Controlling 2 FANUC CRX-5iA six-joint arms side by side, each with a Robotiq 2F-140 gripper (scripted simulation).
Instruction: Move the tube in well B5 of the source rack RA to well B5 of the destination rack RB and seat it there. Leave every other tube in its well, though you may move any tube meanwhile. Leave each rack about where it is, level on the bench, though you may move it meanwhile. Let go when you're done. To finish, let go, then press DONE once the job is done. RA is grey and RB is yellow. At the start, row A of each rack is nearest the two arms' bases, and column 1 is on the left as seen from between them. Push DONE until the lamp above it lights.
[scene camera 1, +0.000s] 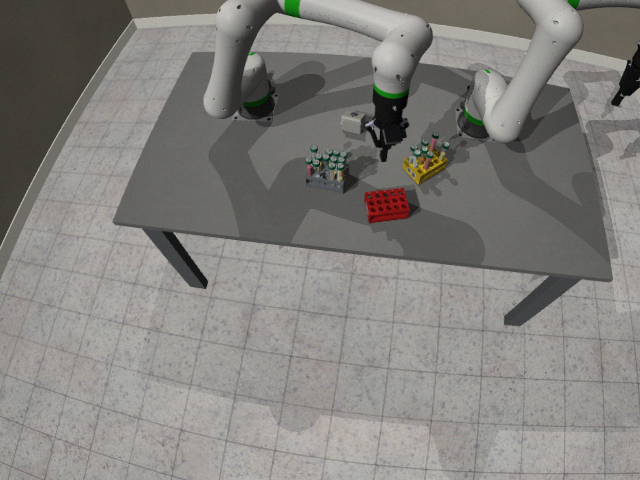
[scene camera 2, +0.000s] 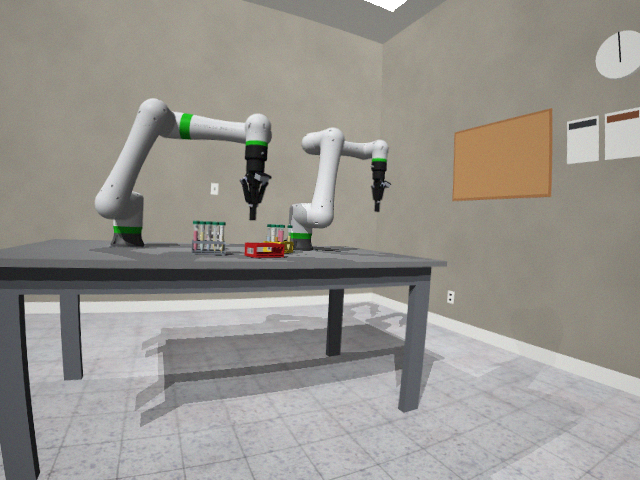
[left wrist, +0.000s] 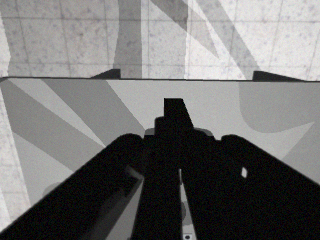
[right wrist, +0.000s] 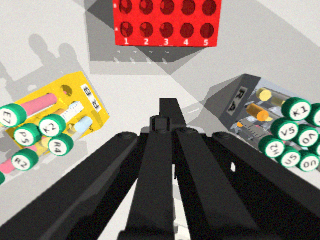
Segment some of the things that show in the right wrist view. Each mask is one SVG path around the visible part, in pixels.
My right gripper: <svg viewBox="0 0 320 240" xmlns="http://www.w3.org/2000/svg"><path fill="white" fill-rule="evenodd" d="M0 226L0 240L98 240L137 179L125 229L120 230L116 240L175 240L172 164L175 164L174 179L177 177L191 240L320 240L320 189L230 133L223 131L214 132L212 137L208 137L202 128L186 125L177 98L159 98L159 115L149 118L150 126L142 127L140 136L128 131L114 135Z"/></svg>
A yellow rack RB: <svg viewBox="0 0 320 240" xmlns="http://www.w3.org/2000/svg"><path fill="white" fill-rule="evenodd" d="M82 71L67 74L14 102L21 104L48 93L53 93L57 97L57 103L53 104L52 107L28 118L21 125L5 130L20 149L25 146L18 144L14 139L13 132L17 127L26 123L35 123L60 108L66 108L74 101L80 101L84 108L66 124L66 129L62 133L69 129L69 124L73 126L84 116L92 119L92 125L89 126L89 129L80 138L102 128L110 116L102 106Z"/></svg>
A green-capped tube marked r4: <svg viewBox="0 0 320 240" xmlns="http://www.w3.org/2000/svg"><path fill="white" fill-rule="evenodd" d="M92 119L84 116L64 133L51 138L47 144L49 151L56 156L66 155L73 148L74 143L92 125Z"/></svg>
A green-capped tube marked k2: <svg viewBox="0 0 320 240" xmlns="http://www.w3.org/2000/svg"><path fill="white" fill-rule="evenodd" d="M81 102L74 101L57 114L49 114L42 118L38 124L40 132L51 138L59 136L65 130L66 124L84 108Z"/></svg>
